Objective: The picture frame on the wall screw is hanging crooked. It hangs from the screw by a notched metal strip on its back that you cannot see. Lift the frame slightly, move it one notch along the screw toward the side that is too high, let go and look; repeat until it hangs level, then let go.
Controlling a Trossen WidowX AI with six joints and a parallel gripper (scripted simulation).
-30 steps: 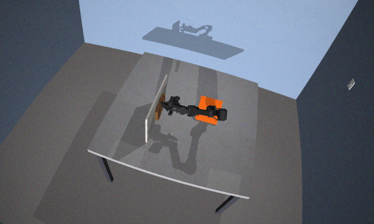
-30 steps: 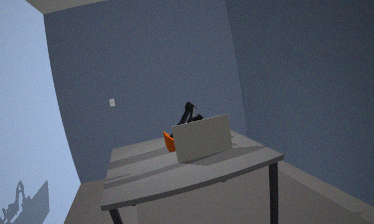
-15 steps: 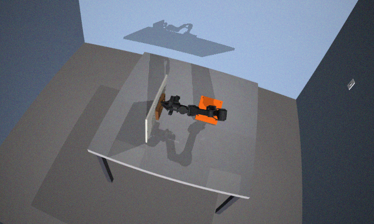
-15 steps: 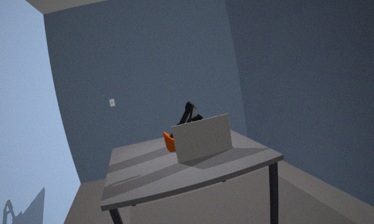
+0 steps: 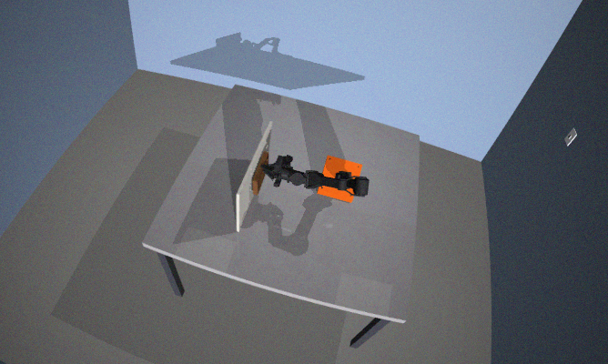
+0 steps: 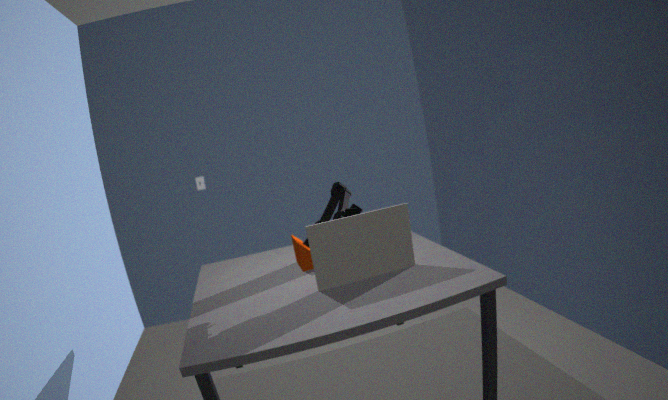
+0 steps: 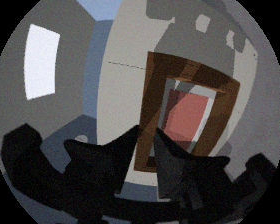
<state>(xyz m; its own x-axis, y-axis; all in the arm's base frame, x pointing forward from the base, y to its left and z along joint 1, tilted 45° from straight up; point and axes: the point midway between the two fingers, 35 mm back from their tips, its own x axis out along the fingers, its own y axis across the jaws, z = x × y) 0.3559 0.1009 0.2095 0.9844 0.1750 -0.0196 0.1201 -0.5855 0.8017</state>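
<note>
Now: gripper tip 10 mm short of the brown wooden picture frame, 10 mm to the left of it and 50 mm above it. Round my gripper tip: white wall panel (20 mm ahead, 10 mm to the left, 70 mm below).
</note>
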